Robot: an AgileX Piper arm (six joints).
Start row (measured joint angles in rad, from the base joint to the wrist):
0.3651 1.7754 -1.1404 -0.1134 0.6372 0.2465
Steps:
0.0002 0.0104 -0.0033 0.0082 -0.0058 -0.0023
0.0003 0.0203 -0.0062 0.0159 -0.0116 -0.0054
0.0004 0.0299 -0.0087 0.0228 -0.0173 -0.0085
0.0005 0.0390 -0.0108 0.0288 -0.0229 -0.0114
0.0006 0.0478 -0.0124 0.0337 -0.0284 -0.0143
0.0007 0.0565 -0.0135 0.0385 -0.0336 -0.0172
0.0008 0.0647 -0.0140 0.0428 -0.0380 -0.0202
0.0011 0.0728 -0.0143 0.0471 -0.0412 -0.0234
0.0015 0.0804 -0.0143 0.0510 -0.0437 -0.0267
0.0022 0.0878 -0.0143 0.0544 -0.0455 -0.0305
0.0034 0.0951 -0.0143 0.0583 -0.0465 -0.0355
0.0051 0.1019 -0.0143 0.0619 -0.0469 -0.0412
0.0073 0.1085 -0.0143 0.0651 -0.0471 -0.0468
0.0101 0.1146 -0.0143 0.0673 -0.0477 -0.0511
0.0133 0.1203 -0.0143 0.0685 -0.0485 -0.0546
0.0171 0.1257 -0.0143 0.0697 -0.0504 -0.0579
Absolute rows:
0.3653 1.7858 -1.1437 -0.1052 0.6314 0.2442
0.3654 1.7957 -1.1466 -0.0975 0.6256 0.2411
0.3655 1.8053 -1.1491 -0.0906 0.6199 0.2380
0.3656 1.8144 -1.1512 -0.0846 0.6143 0.2351
0.3657 1.8232 -1.1528 -0.0797 0.6088 0.2322
0.3658 1.8319 -1.1539 -0.0749 0.6036 0.2293
0.3659 1.8401 -1.1544 -0.0706 0.5992 0.2263
0.3662 1.8482 -1.1547 -0.0663 0.5960 0.2231
0.3666 1.8558 -1.1547 -0.0624 0.5935 0.2198
0.3673 1.8632 -1.1547 -0.0590 0.5917 0.2160
0.3685 1.8705 -1.1547 -0.0551 0.5907 0.2110
0.3702 1.8773 -1.1547 -0.0515 0.5903 0.2053
0.3724 1.8839 -1.1547 -0.0483 0.5901 0.1997
0.3752 1.8900 -1.1547 -0.0461 0.5895 0.1954
0.3784 1.8957 -1.1547 -0.0449 0.5887 0.1919
0.3822 1.9011 -1.1547 -0.0437 0.5868 0.1886

